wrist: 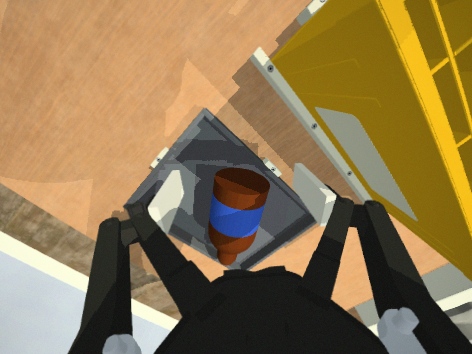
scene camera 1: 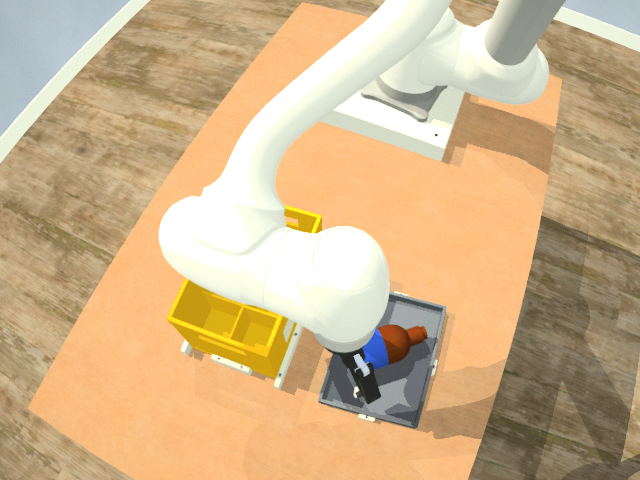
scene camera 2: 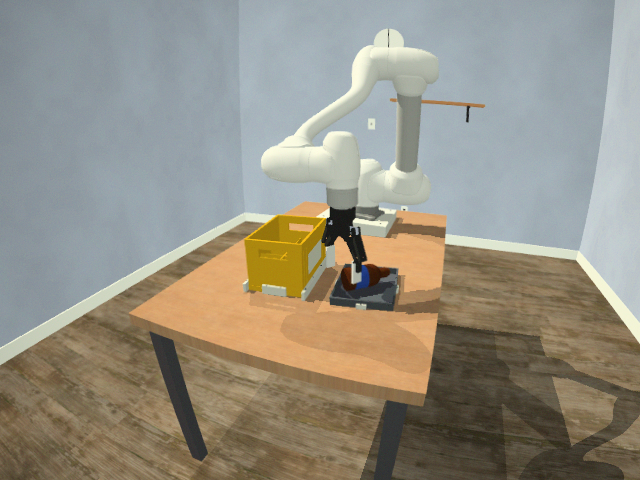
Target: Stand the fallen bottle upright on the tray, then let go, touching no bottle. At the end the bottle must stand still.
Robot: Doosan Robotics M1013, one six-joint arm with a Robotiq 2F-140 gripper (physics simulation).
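Seen in the pictures: gripper, fingertip midpoint: [wrist: 238,178] [scene camera 2: 342,274]; arm's base, link origin: [scene camera 1: 405,89] [scene camera 2: 362,214].
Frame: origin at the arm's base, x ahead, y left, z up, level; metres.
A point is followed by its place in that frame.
The brown bottle [scene camera 1: 395,345] {x 0.621, y 0.265, z 0.024 m} [scene camera 2: 373,274] {x 0.636, y 0.277, z 0.008 m} [wrist: 239,220] {x 0.646, y 0.223, z 0.027 m} with a blue label lies on its side in the grey tray [scene camera 1: 416,379] {x 0.641, y 0.332, z -0.047 m} [scene camera 2: 345,300] {x 0.762, y 0.237, z -0.030 m} [wrist: 202,134] {x 0.746, y 0.214, z -0.047 m}. Its base faces the crate side and its neck points to the tray's opposite side. My gripper [scene camera 2: 343,265] {x 0.690, y 0.196, z 0.016 m} [wrist: 238,178] {x 0.690, y 0.196, z 0.016 m} is open, with nothing held, and points down over the base end of the bottle. In the wrist view the bottle shows between the two white finger pads, with a gap on each side. In scene camera 2 one pad overlaps the bottle's base end; I cannot tell the exact height or any contact. In scene camera 1 the arm hides the bottle's base.
A tall yellow crate [scene camera 1: 227,347] {x 0.783, y 0.017, z 0.067 m} [scene camera 2: 273,271] {x 0.787, y 0.007, z 0.026 m} [wrist: 325,65] {x 0.751, y 0.095, z 0.070 m} with compartments stands beside the tray, close to one finger, held by white brackets. The arm covers part of it in scene camera 1. The robot's white base plate [scene camera 1: 385,129] {x 0.152, y 0.015, z -0.004 m} is at the far end of the table [scene camera 1: 465,206] {x 0.225, y 0.263, z -0.052 m}.
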